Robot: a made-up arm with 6 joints. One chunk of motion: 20 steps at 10 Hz.
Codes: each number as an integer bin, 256 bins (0 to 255) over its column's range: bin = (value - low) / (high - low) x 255, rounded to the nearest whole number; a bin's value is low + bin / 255 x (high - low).
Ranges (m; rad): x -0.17..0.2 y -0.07..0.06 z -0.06..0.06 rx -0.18..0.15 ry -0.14..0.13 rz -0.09..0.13
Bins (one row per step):
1: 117 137 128 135 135 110
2: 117 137 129 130 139 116
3: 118 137 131 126 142 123
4: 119 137 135 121 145 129
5: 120 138 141 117 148 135
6: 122 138 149 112 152 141
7: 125 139 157 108 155 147
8: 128 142 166 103 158 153
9: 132 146 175 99 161 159
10: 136 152 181 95 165 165
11: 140 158 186 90 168 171
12: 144 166 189 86 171 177
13: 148 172 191 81 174 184
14: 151 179 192 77 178 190
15: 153 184 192 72 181 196
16: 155 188 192 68 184 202
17: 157 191 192 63 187 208
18: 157 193 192 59 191 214
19: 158 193 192 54 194 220
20: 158 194 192 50 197 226
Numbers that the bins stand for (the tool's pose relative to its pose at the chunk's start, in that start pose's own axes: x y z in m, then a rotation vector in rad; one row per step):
1: -0.0002 -0.0002 0.0002 -0.0053 0.0029 0.0049
2: -0.0002 -0.0002 0.0007 -0.0118 0.0072 0.0101
3: 0.0012 -0.0002 0.0016 -0.0169 0.0104 0.0161
4: 0.0027 -0.0002 0.0035 -0.0234 0.0135 0.0213
5: 0.0041 0.0004 0.0064 -0.0286 0.0167 0.0265
6: 0.0070 0.0004 0.0101 -0.0351 0.0209 0.0316
7: 0.0114 0.0009 0.0139 -0.0402 0.0241 0.0368
8: 0.0157 0.0024 0.0181 -0.0467 0.0273 0.0420
9: 0.0215 0.0044 0.0224 -0.0519 0.0305 0.0472
10: 0.0273 0.0075 0.0252 -0.0571 0.0347 0.0524
11: 0.0331 0.0105 0.0275 -0.0635 0.0379 0.0575
12: 0.0389 0.0146 0.0289 -0.0687 0.0411 0.0627
13: 0.0447 0.0177 0.0299 -0.0752 0.0442 0.0687
14: 0.0491 0.0213 0.0304 -0.0804 0.0485 0.0739
15: 0.0520 0.0238 0.0304 -0.0868 0.0516 0.0791
16: 0.0549 0.0258 0.0304 -0.0920 0.0548 0.0843
17: 0.0578 0.0274 0.0304 -0.0985 0.0580 0.0895
18: 0.0578 0.0284 0.0304 -0.1036 0.0622 0.0946
19: 0.0593 0.0284 0.0304 -0.1101 0.0654 0.0998
20: 0.0593 0.0289 0.0304 -0.1153 0.0686 0.1050

